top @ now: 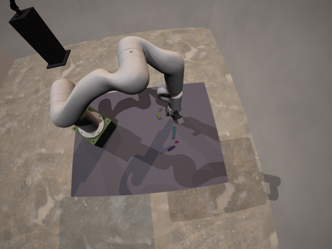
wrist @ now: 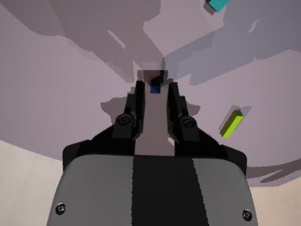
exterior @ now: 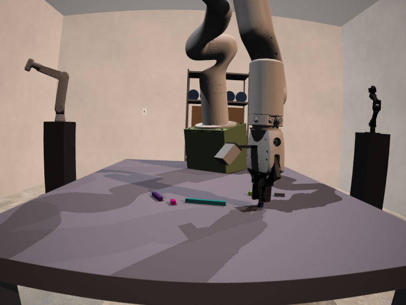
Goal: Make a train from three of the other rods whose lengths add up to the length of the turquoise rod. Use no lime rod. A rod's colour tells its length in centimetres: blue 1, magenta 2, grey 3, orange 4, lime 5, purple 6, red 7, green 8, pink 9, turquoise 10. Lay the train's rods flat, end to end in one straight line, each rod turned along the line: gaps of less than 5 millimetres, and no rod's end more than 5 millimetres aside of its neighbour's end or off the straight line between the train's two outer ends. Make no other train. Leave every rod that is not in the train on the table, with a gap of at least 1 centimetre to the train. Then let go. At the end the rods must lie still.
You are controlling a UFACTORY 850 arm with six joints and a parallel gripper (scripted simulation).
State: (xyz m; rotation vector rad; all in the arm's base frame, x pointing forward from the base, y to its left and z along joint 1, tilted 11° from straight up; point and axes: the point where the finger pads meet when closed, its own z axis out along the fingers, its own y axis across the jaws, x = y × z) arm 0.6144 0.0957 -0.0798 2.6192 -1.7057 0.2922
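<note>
The blue rod lies 30 mm below my hand. Round my hand: grey rod 110 mm behind, 80 mm to the left, 30 mm below; turquoise rod 10 mm behind, 140 mm to the right, 30 mm below; lime rod 120 mm behind, 10 mm to the left, 30 mm below.
</note>
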